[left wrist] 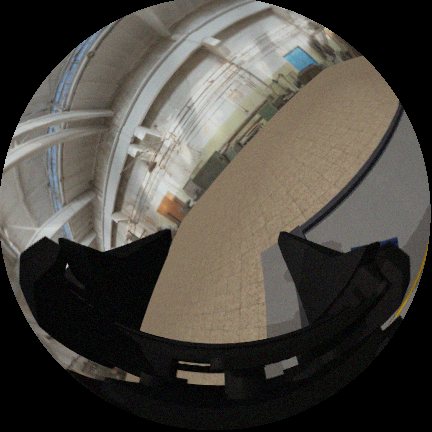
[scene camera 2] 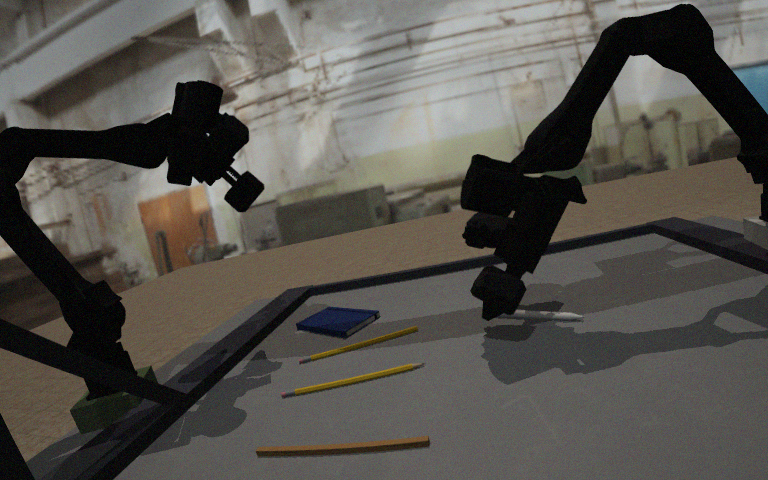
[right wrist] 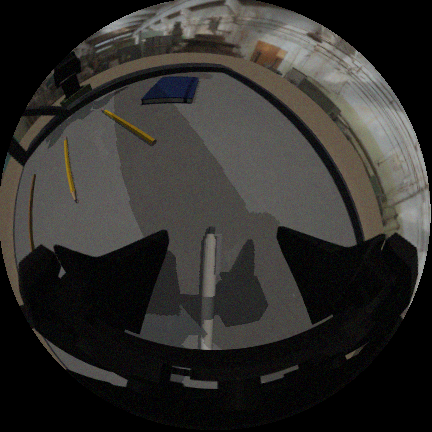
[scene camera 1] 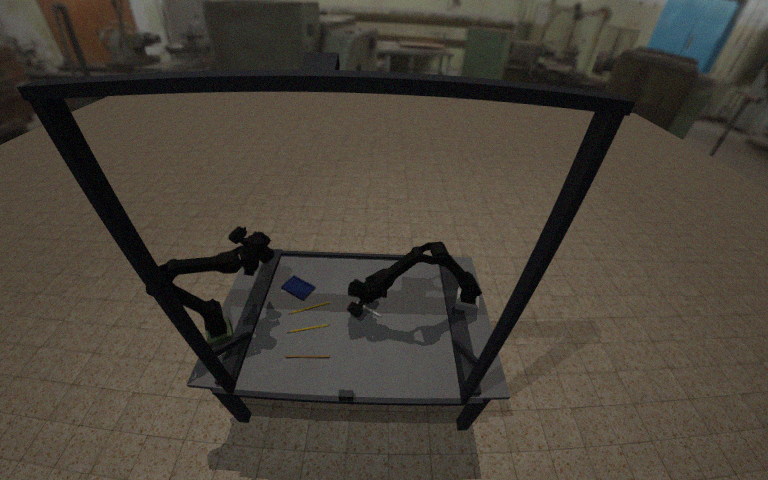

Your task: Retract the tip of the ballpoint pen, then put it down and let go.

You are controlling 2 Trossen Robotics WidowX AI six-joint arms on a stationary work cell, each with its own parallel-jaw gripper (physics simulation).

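Pixels of known places: left gripper, between the fingertips: [left wrist: 226, 236] [scene camera 2: 229, 171]; right gripper, between the fingertips: [right wrist: 223, 234] [scene camera 1: 357, 299]; left arm's base, origin of its link: [scene camera 1: 218, 329]; right arm's base, origin of its link: [scene camera 1: 468, 297].
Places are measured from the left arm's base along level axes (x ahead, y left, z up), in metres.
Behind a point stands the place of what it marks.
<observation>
The white ballpoint pen [scene camera 1: 372, 310] @(y -0.190, x 0.627, z -0.028 m) [scene camera 2: 546, 315] @(y -0.189, x 0.620, z -0.032 m) [right wrist: 208, 270] @(y -0.137, x 0.599, z -0.029 m) lies on the grey table, with a grey band and a dark grey end that shows in the right wrist view. Whether its tip is out cannot be told. My right gripper [right wrist: 223, 234] @(y -0.107, x 0.593, z -0.018 m) is open and low over the pen, with its fingers apart on either side of it and touching neither side. In scene camera 2 the right gripper's finger hides one end of the pen. My left gripper [left wrist: 226, 236] @(y 0.177, x 0.259, z 0.283 m) is open and empty, raised above the left edge of the table.
A blue notebook [scene camera 1: 298, 287] @(y 0.092, x 0.380, z -0.028 m) [scene camera 2: 338, 321] @(y 0.072, x 0.380, z -0.028 m) [right wrist: 171, 90] @(y 0.064, x 0.403, z -0.028 m) lies at the back left. Two yellow pencils [scene camera 2: 362, 344] @(y -0.044, x 0.388, z -0.035 m) [scene camera 2: 353, 380] @(y -0.143, x 0.346, z -0.035 m) and a thin orange-brown stick [scene camera 2: 342, 447] @(y -0.267, x 0.300, z -0.033 m) lie in front of it. A dark frame post [scene camera 1: 101, 186] @(y -0.261, x 0.006, z 0.817 m) rises at the left and another post [scene camera 1: 546, 249] @(y -0.703, x 0.715, z 0.719 m) at the right.
</observation>
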